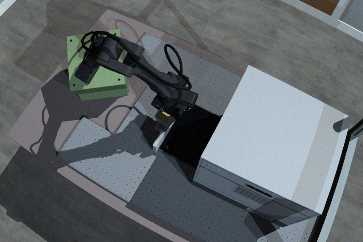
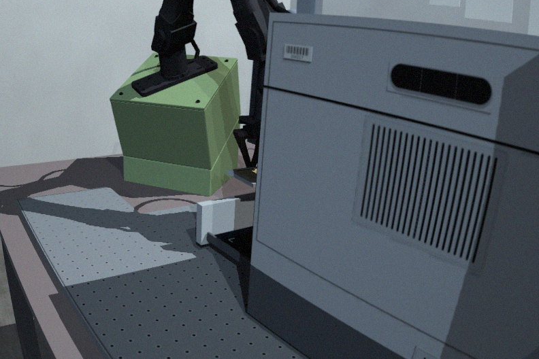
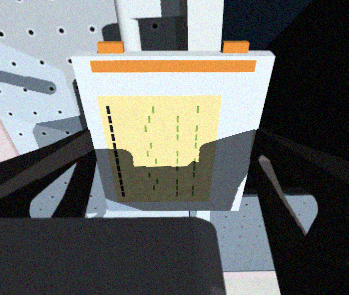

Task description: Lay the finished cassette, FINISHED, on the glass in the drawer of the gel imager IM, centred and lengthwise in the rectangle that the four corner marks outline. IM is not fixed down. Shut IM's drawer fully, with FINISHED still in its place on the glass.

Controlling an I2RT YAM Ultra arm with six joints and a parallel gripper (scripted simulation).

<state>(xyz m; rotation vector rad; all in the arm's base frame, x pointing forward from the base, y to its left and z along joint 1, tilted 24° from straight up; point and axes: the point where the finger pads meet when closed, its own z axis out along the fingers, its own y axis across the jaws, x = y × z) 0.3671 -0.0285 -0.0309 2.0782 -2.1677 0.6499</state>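
The imager drawer lies 130 mm ahead of my hand, 80 mm below it and 10 mm to the right of it. The rest, counted from my hand: cassette FINISHED (right at my hand).
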